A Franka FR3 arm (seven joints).
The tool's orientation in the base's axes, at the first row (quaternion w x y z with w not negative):
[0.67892 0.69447 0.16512 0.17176]
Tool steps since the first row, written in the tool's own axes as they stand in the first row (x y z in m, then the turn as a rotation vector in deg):
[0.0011 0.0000 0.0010 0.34 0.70 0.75]
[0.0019 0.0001 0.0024 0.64 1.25 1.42]
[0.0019 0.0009 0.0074 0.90 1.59 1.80]
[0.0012 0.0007 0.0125 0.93 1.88 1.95]
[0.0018 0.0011 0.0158 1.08 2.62 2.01]
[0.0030 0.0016 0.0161 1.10 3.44 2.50]
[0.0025 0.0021 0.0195 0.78 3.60 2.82]
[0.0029 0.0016 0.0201 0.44 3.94 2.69]
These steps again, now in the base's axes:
[0.0014 -0.0004 0.0000 0.65 -0.52 0.69]
[0.0028 -0.0013 0.0001 1.22 -0.99 1.23]
[0.0051 -0.0057 0.0008 1.62 -1.22 1.57]
[0.0068 -0.0105 0.0005 1.72 -1.34 1.86]
[0.0089 -0.0132 0.0008 1.88 -1.34 2.60]
[0.0101 -0.0129 0.0013 2.12 -1.79 3.41]
[0.0112 -0.0162 0.0018 1.98 -2.22 3.56]
[0.0119 -0.0165 0.0013 1.62 -2.27 3.89]

